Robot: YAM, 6 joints.
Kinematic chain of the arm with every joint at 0, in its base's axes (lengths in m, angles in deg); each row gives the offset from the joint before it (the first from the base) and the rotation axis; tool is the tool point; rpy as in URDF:
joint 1: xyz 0 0 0.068 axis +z
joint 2: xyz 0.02 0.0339 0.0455 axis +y
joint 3: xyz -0.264 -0.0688 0 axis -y
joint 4: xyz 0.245 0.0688 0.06 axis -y
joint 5: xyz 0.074 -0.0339 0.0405 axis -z
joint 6: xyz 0.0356 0 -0.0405 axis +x
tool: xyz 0 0 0 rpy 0 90 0
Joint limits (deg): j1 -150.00..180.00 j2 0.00..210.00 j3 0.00..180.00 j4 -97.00..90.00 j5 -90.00..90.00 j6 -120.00..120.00
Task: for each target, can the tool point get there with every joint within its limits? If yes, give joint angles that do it. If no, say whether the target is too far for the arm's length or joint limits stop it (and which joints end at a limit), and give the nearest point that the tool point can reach.
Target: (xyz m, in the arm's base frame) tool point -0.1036 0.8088 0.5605
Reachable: no: too far | nearest point -0.0719 0.5610 0.4201 | short by 0.287 m
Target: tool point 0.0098 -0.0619 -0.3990
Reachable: no: joint limits stop it (at a limit: joint 2) | nearest point 0.0140 -0.0886 -0.3436 | short by 0.062 m
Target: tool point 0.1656 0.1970 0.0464
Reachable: yes | joints 52.99 111.64 43.20 -24.88 22.44 25.39
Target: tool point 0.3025 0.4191 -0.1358
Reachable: yes | joints 53.85 176.30 106.11 39.33 -4.76 -59.91
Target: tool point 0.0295 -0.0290 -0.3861
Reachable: no: joint limits stop it (at a limit: joint 2) | nearest point 0.0506 -0.0497 -0.3337 | short by 0.060 m
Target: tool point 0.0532 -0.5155 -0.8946
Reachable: no: too far | nearest point 0.0364 -0.3532 -0.3643 | short by 0.555 m
